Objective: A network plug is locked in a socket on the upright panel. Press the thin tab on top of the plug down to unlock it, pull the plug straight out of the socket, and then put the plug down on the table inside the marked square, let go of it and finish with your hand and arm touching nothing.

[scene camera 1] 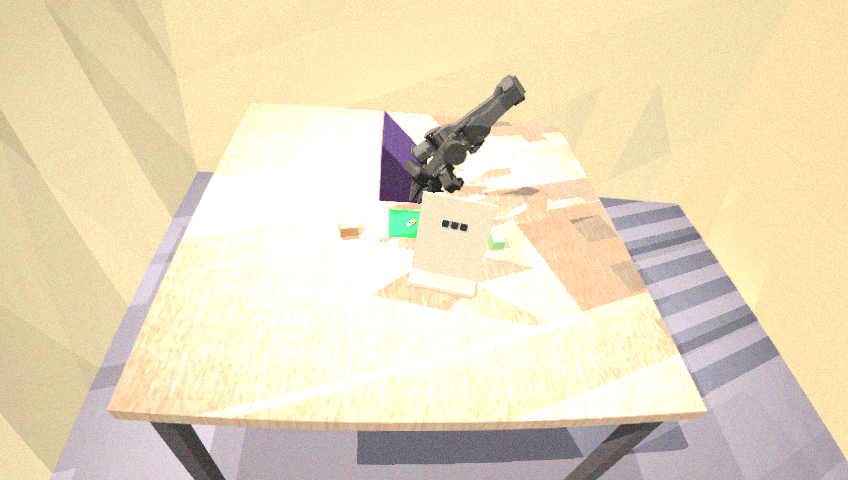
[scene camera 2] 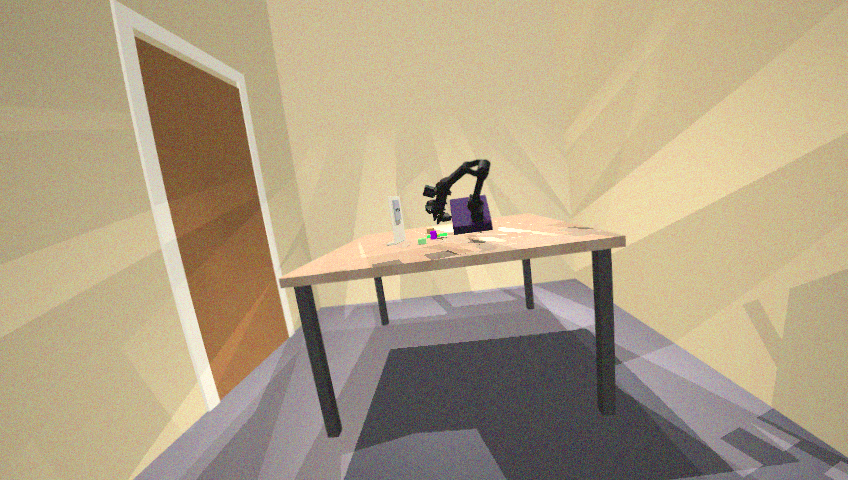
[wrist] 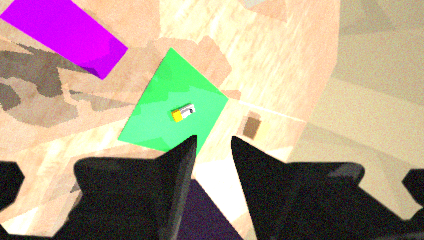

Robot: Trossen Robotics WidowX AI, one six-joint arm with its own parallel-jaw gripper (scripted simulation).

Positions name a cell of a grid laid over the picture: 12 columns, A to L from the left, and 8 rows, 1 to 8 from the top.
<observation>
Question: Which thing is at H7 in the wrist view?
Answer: The gripper.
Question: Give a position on a green marked square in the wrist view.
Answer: E3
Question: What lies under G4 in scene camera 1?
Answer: The gripper.
</observation>
